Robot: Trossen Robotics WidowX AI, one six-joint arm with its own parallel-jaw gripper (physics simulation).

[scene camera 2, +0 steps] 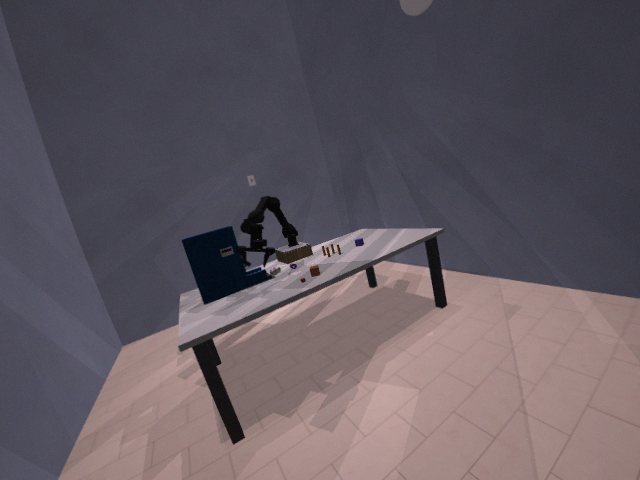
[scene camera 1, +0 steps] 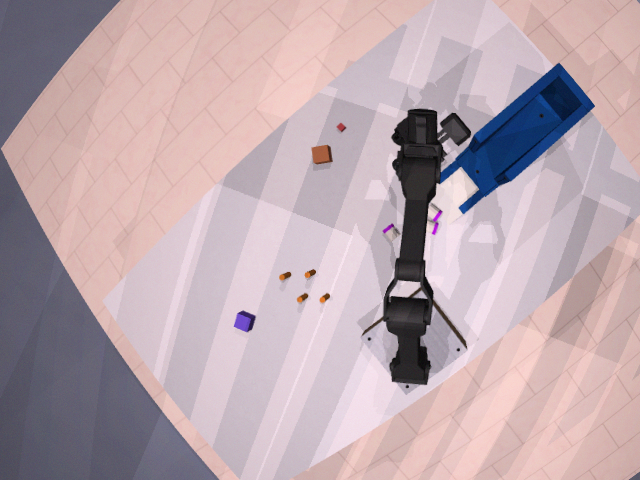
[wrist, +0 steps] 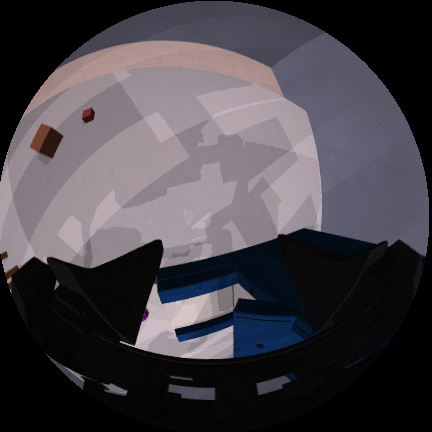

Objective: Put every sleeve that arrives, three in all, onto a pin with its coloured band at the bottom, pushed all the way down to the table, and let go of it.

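Three pale sleeves with purple bands lie on their sides on the table. One sleeve (scene camera 1: 392, 233) (scene camera 2: 293, 266) lies apart; two others, a sleeve (scene camera 1: 435, 211) and a sleeve (scene camera 1: 433, 227), lie close together beside the arm near the blue chute's mouth, partly hidden in the overhead view. A purple band (wrist: 145, 315) shows past the left finger in the wrist view. Four upright orange pins, including a pin (scene camera 1: 285, 275) and a pin (scene camera 1: 324, 298) (scene camera 2: 339, 249), carry no sleeves. My gripper (scene camera 2: 256, 264) (wrist: 220, 243) is open and empty, above the table beside the chute.
The blue chute (scene camera 1: 522, 147) (scene camera 2: 214, 266) (wrist: 265, 327) has a pale ramp (scene camera 1: 459, 189) at its mouth. An orange-brown block (scene camera 1: 321, 154) (scene camera 2: 314, 270) (wrist: 46, 141), a small red cube (scene camera 1: 341, 127) (scene camera 2: 302, 280) (wrist: 88, 115) and a purple block (scene camera 1: 244, 321) (scene camera 2: 359, 241) stand on the table.
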